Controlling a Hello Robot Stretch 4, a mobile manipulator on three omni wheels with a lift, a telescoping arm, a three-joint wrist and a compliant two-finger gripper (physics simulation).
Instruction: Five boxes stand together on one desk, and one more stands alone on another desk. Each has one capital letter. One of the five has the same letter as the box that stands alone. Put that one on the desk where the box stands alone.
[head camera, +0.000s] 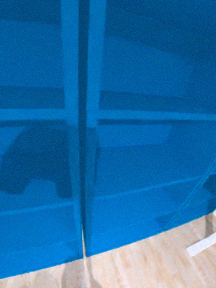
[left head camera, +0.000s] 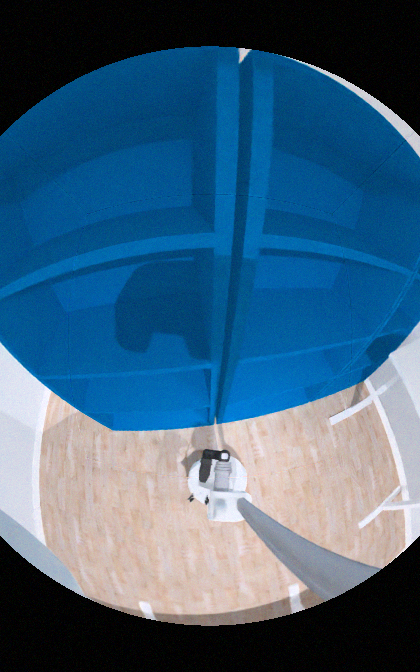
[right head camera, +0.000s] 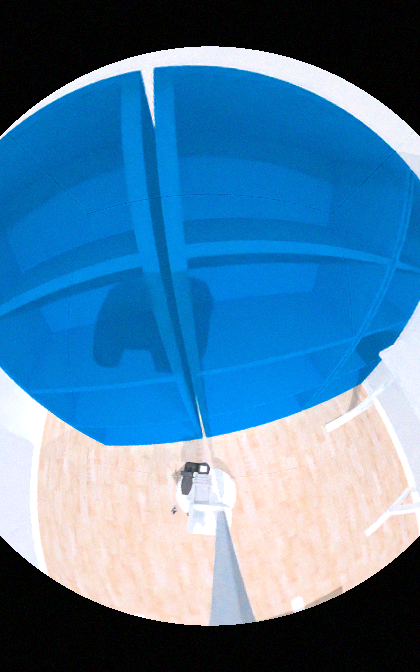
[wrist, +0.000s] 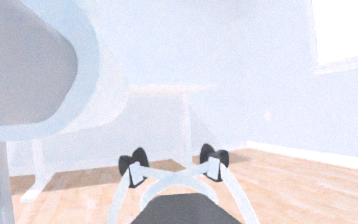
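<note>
None of the lettered boxes shows in these views. My gripper is open, its two dark fingertips well apart with no object between them. In the wrist view a pale desk stands against the far wall, seen from low down; part of it is hidden behind the rounded robot part at the upper left. The gripper is well short of that desk. No letter is readable in any view.
Tall blue shelves stand very close in front of me and fill much of the head views. White desk feet stand on the wood floor at the right. A wall with a window is at the wrist view's right.
</note>
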